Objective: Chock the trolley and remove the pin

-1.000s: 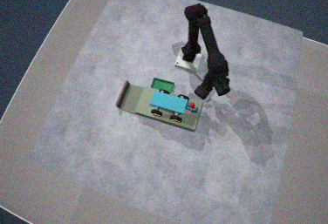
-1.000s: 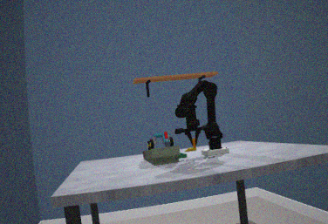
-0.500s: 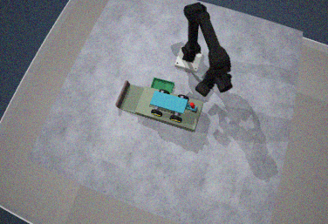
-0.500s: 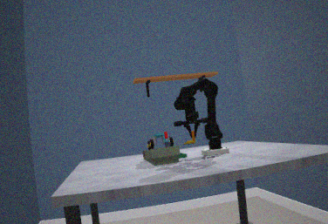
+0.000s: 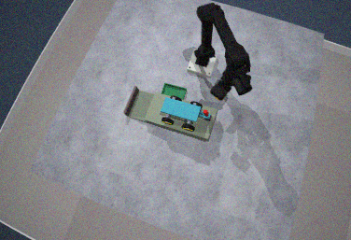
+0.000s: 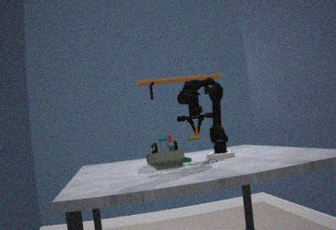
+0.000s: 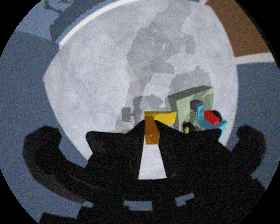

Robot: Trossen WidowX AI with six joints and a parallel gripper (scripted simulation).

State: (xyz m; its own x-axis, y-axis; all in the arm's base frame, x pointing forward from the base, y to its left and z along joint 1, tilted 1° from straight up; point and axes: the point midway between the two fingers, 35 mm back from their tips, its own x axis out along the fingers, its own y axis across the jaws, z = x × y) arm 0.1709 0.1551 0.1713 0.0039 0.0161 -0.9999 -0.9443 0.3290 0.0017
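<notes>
My gripper tip is now 2 cm short of the yellow chock, 1 cm to the left of it and 1 cm above it. Round my gripper tip: red-headed stop pin 14 cm ahead, 4 cm to the right, 3 cm below; brown ramp lip 42 cm to the right, 17 cm ahead, 13 cm below; trolley 16 cm ahead, 15 cm to the right, 5 cm below.
</notes>
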